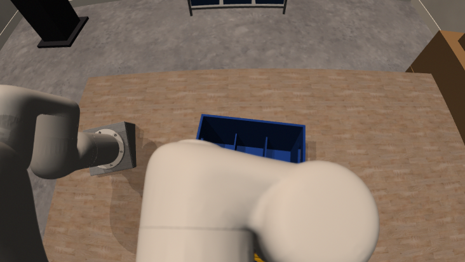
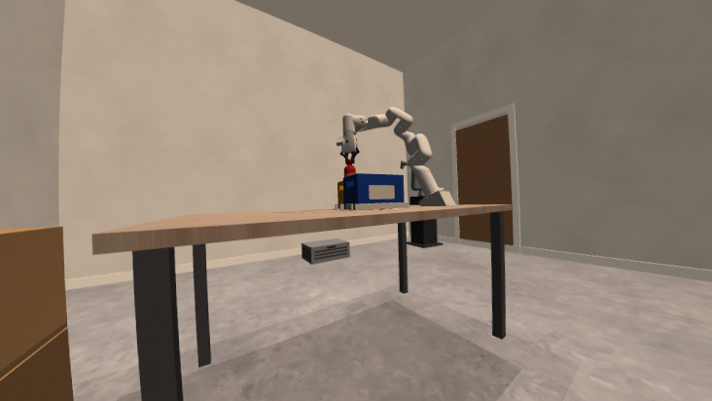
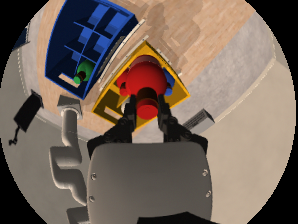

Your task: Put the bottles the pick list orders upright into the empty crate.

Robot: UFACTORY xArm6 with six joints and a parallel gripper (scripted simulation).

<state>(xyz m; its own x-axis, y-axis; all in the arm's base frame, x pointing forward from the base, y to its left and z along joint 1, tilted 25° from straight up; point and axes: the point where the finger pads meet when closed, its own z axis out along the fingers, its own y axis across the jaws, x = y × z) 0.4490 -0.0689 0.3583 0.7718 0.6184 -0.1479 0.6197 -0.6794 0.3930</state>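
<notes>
Now: hand 7 cm above the red bottle. The rest, counted from my hand: yellow crate: 9 cm behind, 3 cm to the right, 21 cm below; white bottle: 19 cm behind, 7 cm to the right, 21 cm below; blue bottle: 1 cm behind, 9 cm to the right, 21 cm below.
</notes>
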